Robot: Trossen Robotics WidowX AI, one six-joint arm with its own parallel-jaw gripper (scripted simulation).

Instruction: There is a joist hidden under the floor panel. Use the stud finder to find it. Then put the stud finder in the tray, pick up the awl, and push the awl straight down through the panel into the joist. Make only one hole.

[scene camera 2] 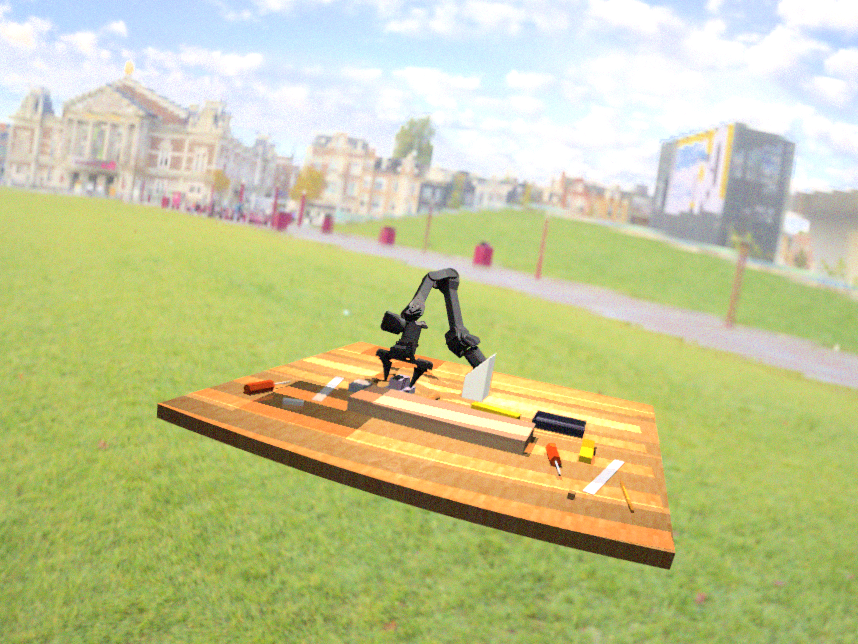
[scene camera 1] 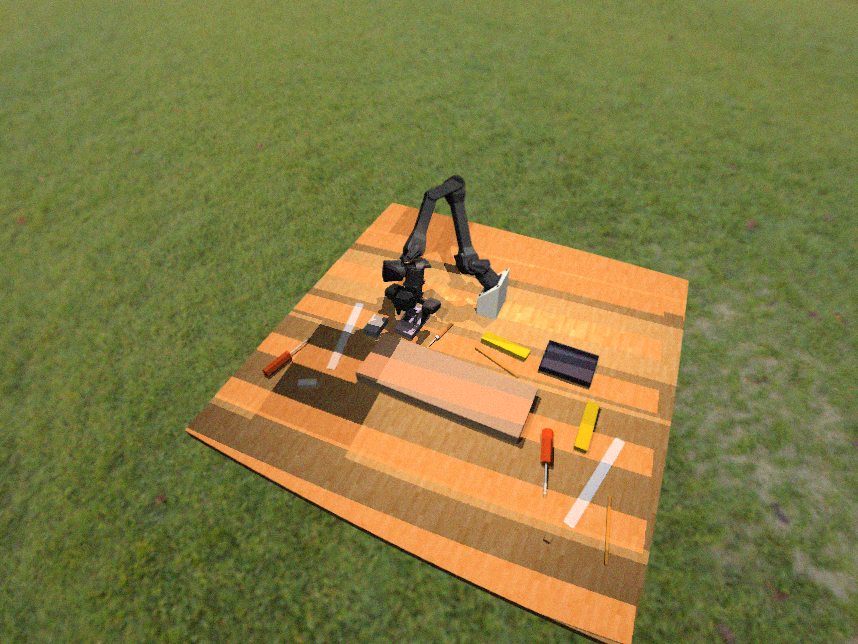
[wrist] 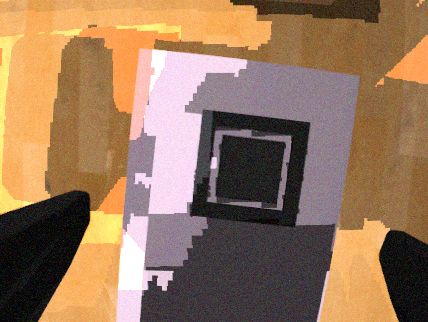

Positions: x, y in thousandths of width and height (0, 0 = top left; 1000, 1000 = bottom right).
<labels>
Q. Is my gripper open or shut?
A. Open.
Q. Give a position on a dark tray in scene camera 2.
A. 647, 658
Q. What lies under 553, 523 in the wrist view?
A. A stud finder.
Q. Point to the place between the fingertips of my gripper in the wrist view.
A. At 560, 703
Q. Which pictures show my gripper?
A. Scene camera 2, scene camera 1 and the wrist view: all of them.
</labels>
